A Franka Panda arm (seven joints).
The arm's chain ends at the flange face. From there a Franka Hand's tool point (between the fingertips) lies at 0.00 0.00 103.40 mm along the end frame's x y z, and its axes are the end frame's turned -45 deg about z.
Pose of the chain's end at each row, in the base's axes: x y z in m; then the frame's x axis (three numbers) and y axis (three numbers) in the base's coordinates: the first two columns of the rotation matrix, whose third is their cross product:
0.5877 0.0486 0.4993 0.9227 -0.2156 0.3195 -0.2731 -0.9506 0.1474
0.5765 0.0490 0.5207 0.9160 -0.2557 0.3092 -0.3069 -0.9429 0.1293
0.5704 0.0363 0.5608 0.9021 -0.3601 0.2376 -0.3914 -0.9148 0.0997
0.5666 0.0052 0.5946 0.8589 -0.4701 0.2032 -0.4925 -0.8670 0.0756
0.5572 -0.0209 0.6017 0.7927 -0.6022 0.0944 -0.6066 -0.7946 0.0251
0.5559 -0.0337 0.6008 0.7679 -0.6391 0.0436 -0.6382 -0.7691 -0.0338
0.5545 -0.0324 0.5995 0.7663 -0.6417 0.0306 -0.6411 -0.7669 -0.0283
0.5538 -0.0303 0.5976 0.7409 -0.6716 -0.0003 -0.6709 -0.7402 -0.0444
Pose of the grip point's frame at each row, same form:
0.6158 0.0255 0.4025 0.8456 0.5197 0.1217 0.4593 -0.8246 0.3301
0.6032 0.0269 0.4233 0.8647 0.4859 0.1272 0.4307 -0.8475 0.3101
0.5892 0.0174 0.4609 0.9146 0.3922 0.0975 0.3611 -0.9015 0.2385
0.5811 -0.0119 0.4937 0.9556 0.2807 0.0902 0.2591 -0.9455 0.1971
0.5634 -0.0289 0.4988 0.9895 0.1360 0.0490 0.1316 -0.9877 0.0845
0.5616 -0.0339 0.4976 0.9943 0.0919 0.0547 0.0917 -0.9957 0.0069
0.5588 -0.0322 0.4962 0.9952 0.0885 0.0416 0.0885 -0.9960 0.0016
0.5569 -0.0269 0.4943 0.9983 0.0485 0.0312 0.0495 -0.9983 -0.0316

